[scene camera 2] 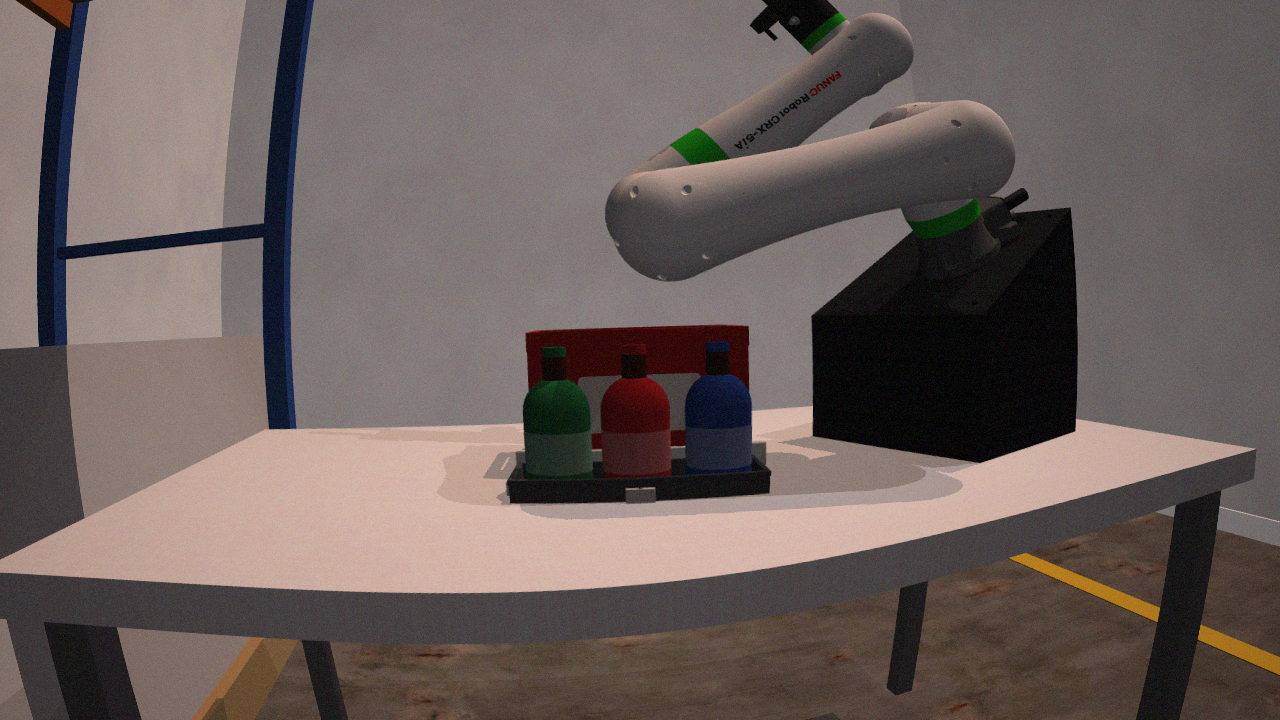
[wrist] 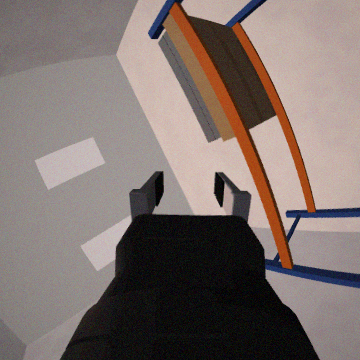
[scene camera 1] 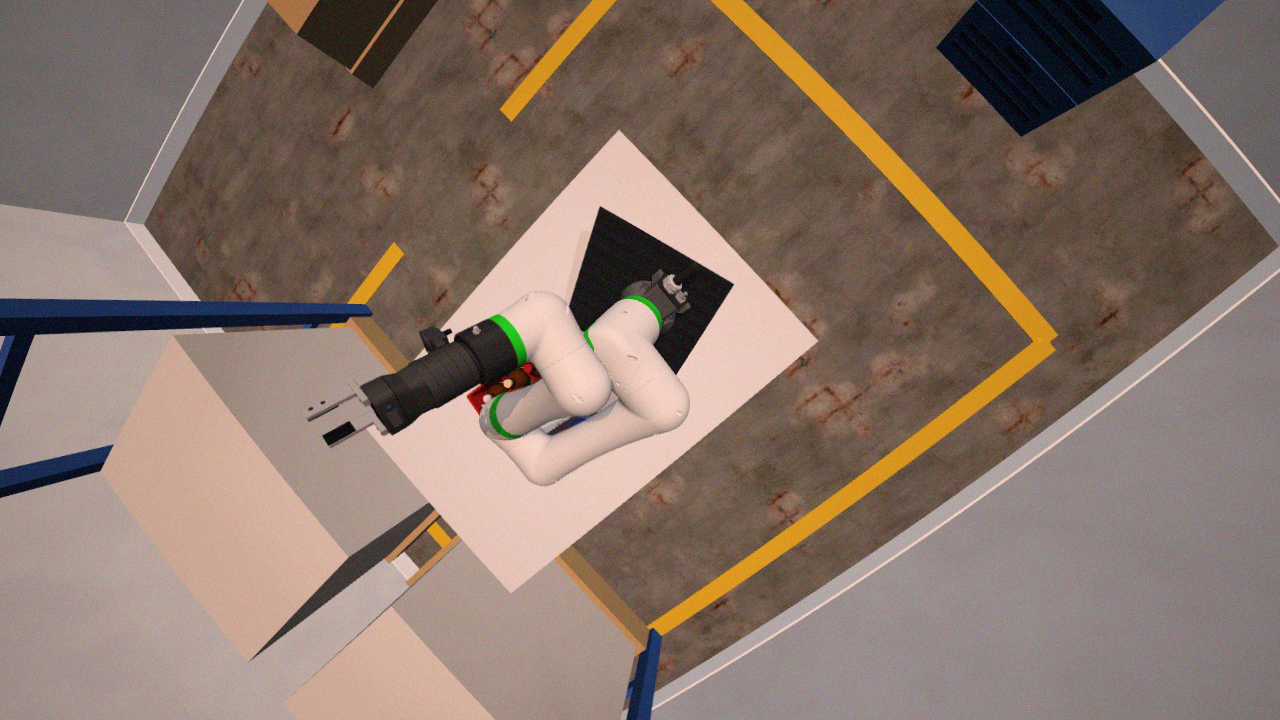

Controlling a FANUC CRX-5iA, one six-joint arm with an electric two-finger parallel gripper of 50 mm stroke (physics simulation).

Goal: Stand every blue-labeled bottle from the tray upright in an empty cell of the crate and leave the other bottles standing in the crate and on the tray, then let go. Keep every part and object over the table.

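Frame: origin at the arm's base, x left, y back, z up, level; metres.
Seen in the pictures: gripper, fingertip midpoint: (wrist: 188, 181) (scene camera 1: 315, 429); arm's base, origin of the base link: (scene camera 2: 960, 257) (scene camera 1: 647, 308).
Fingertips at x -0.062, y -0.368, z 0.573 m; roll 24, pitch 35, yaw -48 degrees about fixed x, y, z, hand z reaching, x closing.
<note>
Offsets run from my fingertips to a thing's top centre. "*": to the spot under its first point. Level surfaces: height alone.
A blue-labeled bottle @(dx +0.243, dy -0.052, dz -0.689 m) (scene camera 2: 717, 420), a red bottle @(dx +0.250, dy -0.143, dz -0.689 m) (scene camera 2: 635, 429) and a green bottle @(dx +0.246, dy -0.228, dz -0.689 m) (scene camera 2: 556, 429) stand upright in a row in the black tray @(* dx +0.297, dy -0.211, dz -0.833 m) (scene camera 2: 572, 488). The red crate (scene camera 2: 581, 356) (scene camera 1: 474, 401) is behind the tray in scene camera 2. In scene camera 1 the arm covers much of the crate; brown bottles @(dx -0.005, dy -0.136, dz -0.686 m) (scene camera 1: 514, 383) with a red, a cream and a white cap show in it. Its cells cannot all be seen. My gripper (scene camera 1: 317, 428) (wrist: 188, 181) is open and empty, high up and far from the tray and crate, pointing away from them.
The arm's folded links hang over the crate and tray. The black pedestal (scene camera 1: 617, 241) (scene camera 2: 895, 376) stands on the white table @(dz -0.849 m) (scene camera 1: 617, 165) (scene camera 2: 268, 519). A rack with blue posts (scene camera 2: 277, 223) and orange beams (wrist: 240, 125) and large pale boxes (scene camera 1: 214, 492) are beside the table.
</note>
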